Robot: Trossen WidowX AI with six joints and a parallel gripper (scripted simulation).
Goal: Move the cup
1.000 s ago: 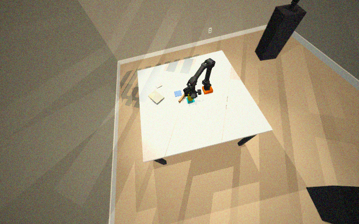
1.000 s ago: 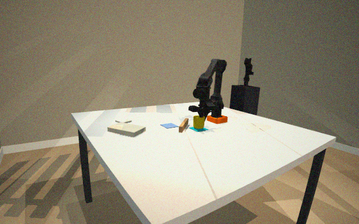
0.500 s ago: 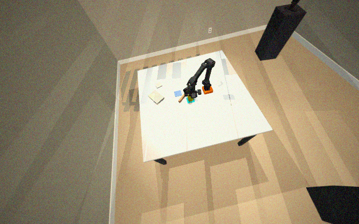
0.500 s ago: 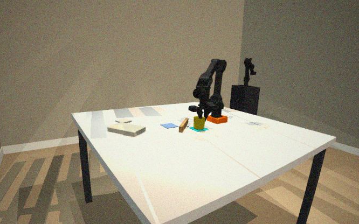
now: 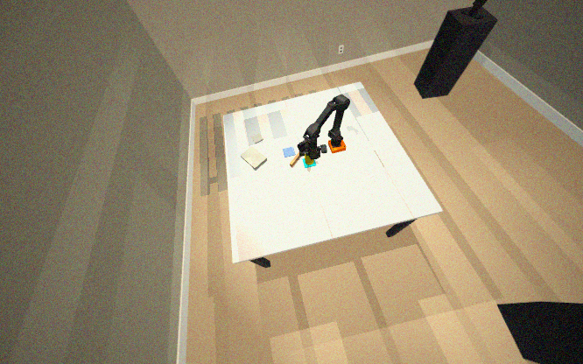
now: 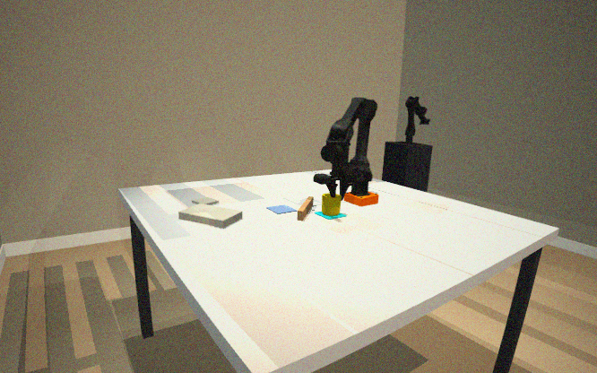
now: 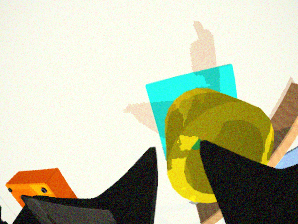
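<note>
Now: gripper tip 2 cm short of the yellow cup and 2 cm above it. Round my gripper tip: cyan pad 6 cm below, 3 cm ahead; wooden bar 10 cm ahead, 6 cm to the right, 4 cm below; blue pad 17 cm ahead, 11 cm to the right, 6 cm below.
</note>
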